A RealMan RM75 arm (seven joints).
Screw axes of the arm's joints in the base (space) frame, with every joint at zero. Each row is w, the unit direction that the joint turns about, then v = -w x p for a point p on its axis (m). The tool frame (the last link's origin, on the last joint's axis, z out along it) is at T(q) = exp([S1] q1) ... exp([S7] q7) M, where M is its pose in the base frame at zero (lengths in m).
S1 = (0, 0, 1, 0, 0, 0)
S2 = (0, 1, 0, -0.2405, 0, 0)
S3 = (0, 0, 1, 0, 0, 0)
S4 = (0, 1, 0, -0.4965, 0, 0)
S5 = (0, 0, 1, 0, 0, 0)
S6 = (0, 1, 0, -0.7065, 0, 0)
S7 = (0, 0, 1, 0, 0, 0)
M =
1 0 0 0
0 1 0 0
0 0 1 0.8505
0 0 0 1
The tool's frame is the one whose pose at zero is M.
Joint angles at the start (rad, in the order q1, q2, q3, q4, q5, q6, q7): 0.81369, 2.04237, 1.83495, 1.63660, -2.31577, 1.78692, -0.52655
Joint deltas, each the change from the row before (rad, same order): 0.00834, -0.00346, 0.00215, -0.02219, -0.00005, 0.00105, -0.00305; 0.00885, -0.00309, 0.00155, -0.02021, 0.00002, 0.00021, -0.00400; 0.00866, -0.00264, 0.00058, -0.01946, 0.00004, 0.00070, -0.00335; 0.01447, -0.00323, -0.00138, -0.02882, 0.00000, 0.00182, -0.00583; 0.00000, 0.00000, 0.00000, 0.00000, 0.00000, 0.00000, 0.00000; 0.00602, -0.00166, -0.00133, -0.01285, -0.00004, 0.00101, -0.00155; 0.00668, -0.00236, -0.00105, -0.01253, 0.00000, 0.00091, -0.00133; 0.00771, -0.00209, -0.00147, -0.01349, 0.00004, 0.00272, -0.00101; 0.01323, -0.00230, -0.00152, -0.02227, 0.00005, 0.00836, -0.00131; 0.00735, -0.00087, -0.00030, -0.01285, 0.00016, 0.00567, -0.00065; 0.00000, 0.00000, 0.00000, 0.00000, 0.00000, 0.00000, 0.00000; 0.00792, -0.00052, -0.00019, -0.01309, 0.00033, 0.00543, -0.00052
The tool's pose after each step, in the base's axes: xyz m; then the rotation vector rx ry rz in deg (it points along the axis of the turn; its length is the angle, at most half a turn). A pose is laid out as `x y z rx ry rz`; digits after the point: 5 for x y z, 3 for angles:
0.04358 0.34615 0.03951 -163.637 30.284 -11.343
0.04434 0.34821 0.03859 -163.921 30.701 -11.926
0.04500 0.34996 0.03746 -164.241 31.106 -12.554
0.04534 0.35216 0.03521 -164.861 31.427 -13.646
0.04534 0.35216 0.03521 -164.861 31.427 -13.646
0.04568 0.35305 0.03417 -165.118 31.665 -14.199
0.04582 0.35408 0.03342 -165.324 31.848 -14.738
0.04586 0.35489 0.03244 -165.625 32.056 -15.429
0.04595 0.35568 0.03069 -166.259 32.502 -16.727
0.04609 0.35597 0.02966 -166.654 32.834 -17.478
0.04609 0.35597 0.02966 -166.654 32.834 -17.478
0.04598 0.35625 0.02853 -167.069 33.147 -18.192

